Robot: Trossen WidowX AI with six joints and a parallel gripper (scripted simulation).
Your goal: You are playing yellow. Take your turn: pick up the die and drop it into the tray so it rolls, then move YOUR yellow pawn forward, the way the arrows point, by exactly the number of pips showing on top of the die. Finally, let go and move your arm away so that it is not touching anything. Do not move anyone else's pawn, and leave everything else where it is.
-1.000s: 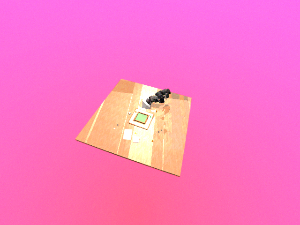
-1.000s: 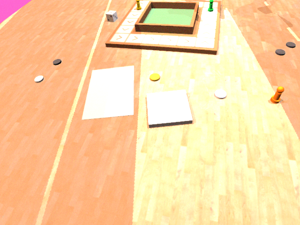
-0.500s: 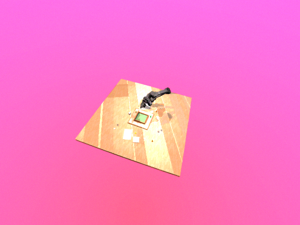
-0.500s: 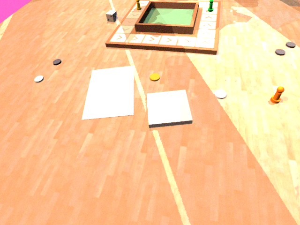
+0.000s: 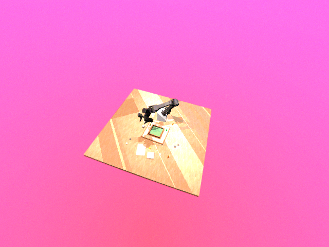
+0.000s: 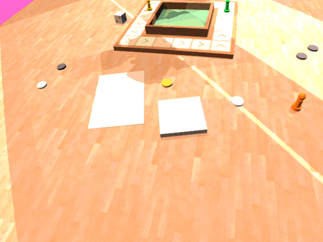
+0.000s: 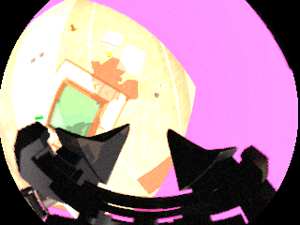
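My gripper tip is now 8 cm past the white die, 3 cm to the left of it and 16 cm above it. The rest, counted from my gripper tip: green tray floor (8 cm behind, 15 cm to the left, 17 cm below); white sheet (22 cm ahead, 11 cm to the left, 17 cm below); yellow pawn (14 cm behind, 4 cm to the left, 15 cm below).
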